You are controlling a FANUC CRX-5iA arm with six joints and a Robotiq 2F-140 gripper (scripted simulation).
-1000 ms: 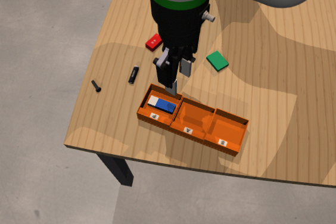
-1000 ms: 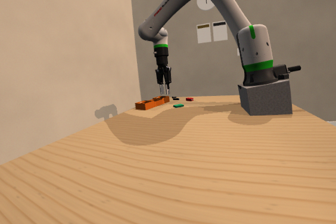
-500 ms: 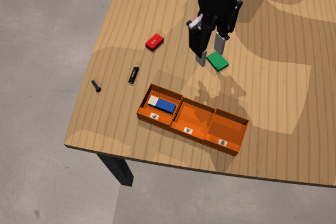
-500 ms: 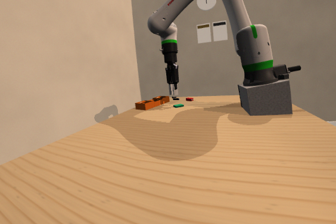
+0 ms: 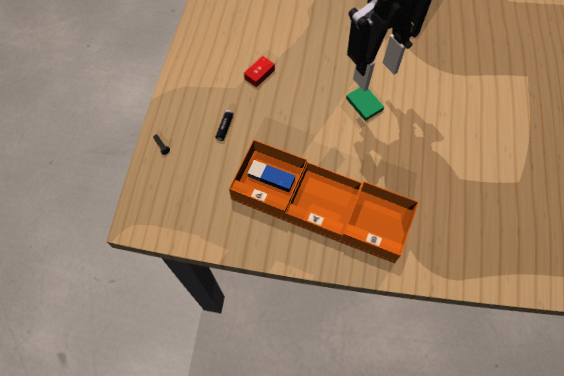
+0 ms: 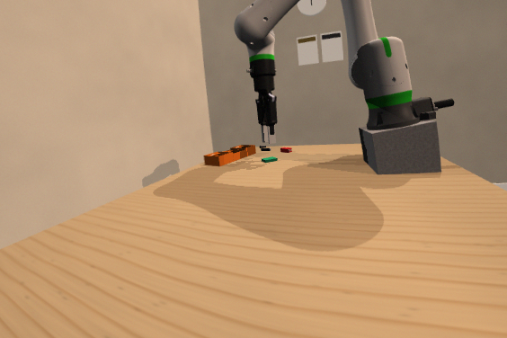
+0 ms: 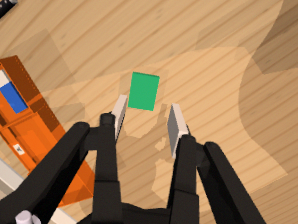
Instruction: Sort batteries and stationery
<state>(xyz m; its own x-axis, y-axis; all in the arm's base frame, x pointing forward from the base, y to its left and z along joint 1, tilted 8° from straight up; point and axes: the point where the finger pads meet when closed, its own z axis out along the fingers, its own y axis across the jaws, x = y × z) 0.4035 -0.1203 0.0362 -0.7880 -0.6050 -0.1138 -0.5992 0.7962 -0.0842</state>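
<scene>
Right now the green pad is 10 mm to the right of my hand and 100 mm below it. From my hand the other things lie so: white-and-blue eraser: 150 mm ahead, 150 mm to the right, 90 mm below; then orange bin row: 180 mm ahead, 70 mm to the right, 80 mm below; then red battery pack: 50 mm behind, 170 mm to the right, 90 mm below.
</scene>
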